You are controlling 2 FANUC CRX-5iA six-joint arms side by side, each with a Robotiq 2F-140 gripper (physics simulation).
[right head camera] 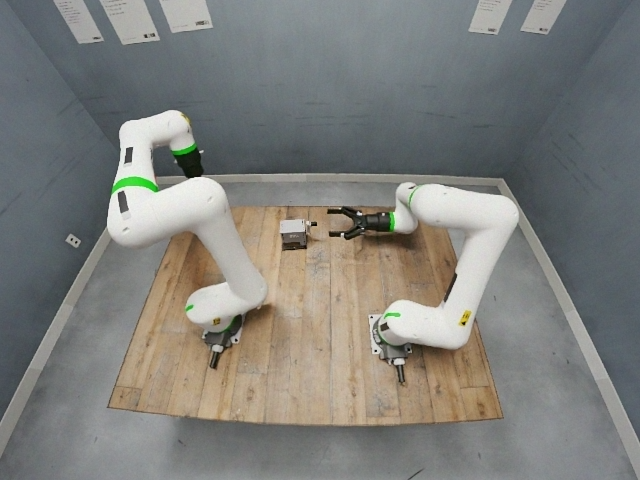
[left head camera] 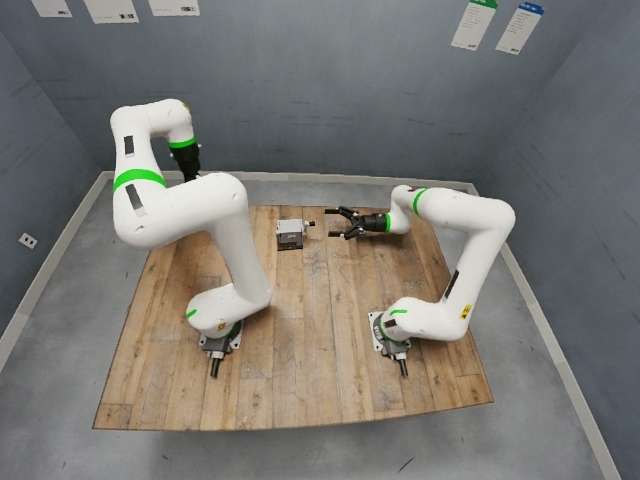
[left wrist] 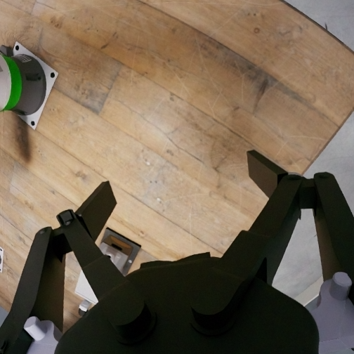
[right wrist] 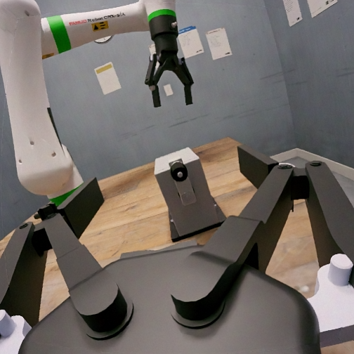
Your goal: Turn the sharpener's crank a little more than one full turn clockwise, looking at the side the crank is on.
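Pixels of known places: right gripper, fingertip midpoint: [right head camera: 328,222] [left head camera: 326,222]; left arm's base, origin of the base link: [right head camera: 225,321] [left head camera: 223,326]; right arm's base, origin of the base link: [right head camera: 389,333] [left head camera: 389,329].
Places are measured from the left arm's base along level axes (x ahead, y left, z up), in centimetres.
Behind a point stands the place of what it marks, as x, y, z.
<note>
The grey box-shaped sharpener [left head camera: 290,232] @[40.9, -23.5, 12.5] [right head camera: 293,232] @[41.0, -24.1, 12.5] [right wrist: 192,210] stands upright on a dark base on the table. Its crank is on the right side in the head views; the black crank knob [left head camera: 311,223] @[45.9, -32.7, 14.0] [right head camera: 313,223] @[46.0, -32.8, 14.1] [right wrist: 179,171] is at the top of the crank arm, which hangs down from it in the right wrist view. My right gripper [left head camera: 331,222] @[46.7, -39.5, 15.1] [right head camera: 334,222] @[46.7, -39.5, 15.1] [right wrist: 167,174] is open and level, a short way right of the knob, fingers pointing at it, not touching. My left gripper [left wrist: 178,178] [right wrist: 174,105] is open and empty, high above the table beyond the sharpener; the left arm hides its fingers in the head views.
The wooden table [left head camera: 310,330] @[1.2, -35.7, 0.0] [right head camera: 310,330] @[1.1, -36.8, 0.0] carries both arm bases. The left arm [left head camera: 237,248] @[9.5, -13.1, 47.4] [right head camera: 232,253] @[10.2, -14.8, 43.5] rises left of the sharpener. The right arm [left head camera: 478,258] @[14.8, -84.8, 44.2] [right head camera: 480,258] @[15.0, -85.4, 45.0] bends in from the right. Grey walls with papers stand around the table.
</note>
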